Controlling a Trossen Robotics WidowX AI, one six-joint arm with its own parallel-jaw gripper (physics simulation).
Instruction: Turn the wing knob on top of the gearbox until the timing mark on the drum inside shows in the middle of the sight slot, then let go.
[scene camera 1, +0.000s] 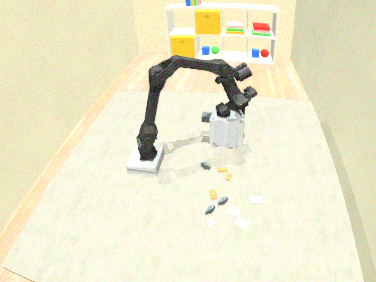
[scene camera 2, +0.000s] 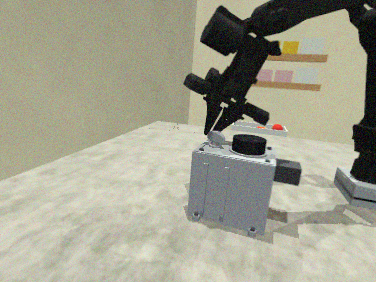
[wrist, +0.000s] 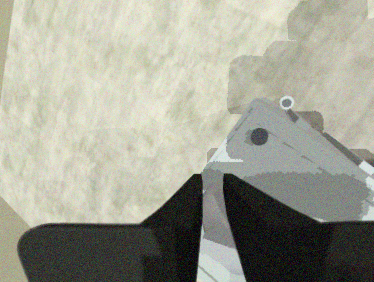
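Where they show: gripper, between the fingertips: (scene camera 1: 242, 115) (scene camera 2: 208, 135) (wrist: 212, 181); arm's base, origin of its link: (scene camera 1: 148, 155) (scene camera 2: 368, 179).
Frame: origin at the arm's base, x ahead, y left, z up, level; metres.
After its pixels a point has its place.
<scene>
The grey gearbox (scene camera 1: 227, 131) {x 0.316, y 0.165, z 0.042 m} (scene camera 2: 231, 190) {x 0.306, y 0.288, z 0.027 m} (wrist: 284, 156) {x 0.355, y 0.183, z 0.088 m} stands on the table to the right of the arm's base. On its top are a round black cap (scene camera 1: 222, 109) (scene camera 2: 249, 144) {x 0.287, y 0.261, z 0.112 m} and, near one corner, the small grey wing knob (scene camera 2: 215, 138) {x 0.356, y 0.236, z 0.107 m}. My gripper (scene camera 1: 240, 112) {x 0.377, y 0.211, z 0.104 m} (scene camera 2: 212, 130) {x 0.377, y 0.211, z 0.104 m} (wrist: 212, 181) {x 0.377, y 0.211, z 0.104 m} comes down tilted onto that knob, its fingers nearly together and shut on the knob's wing. The wrist view shows a grey strip of the knob (wrist: 214, 207) {x 0.369, y 0.215, z 0.116 m} between the two black fingers. I cannot make out the sight slot or the drum's mark.
A black block (scene camera 1: 206, 117) {x 0.215, y 0.210, z 0.075 m} (scene camera 2: 287, 172) {x 0.214, y 0.253, z 0.068 m} sticks out of the gearbox's side. Small grey, orange and white pieces (scene camera 1: 223, 200) {x 0.344, y -0.163, z -0.022 m} lie scattered on the table in front. A white shelf unit (scene camera 1: 169, 33) stands at the back. A tray (scene camera 2: 243, 127) holds a red ball (scene camera 2: 277, 126).
</scene>
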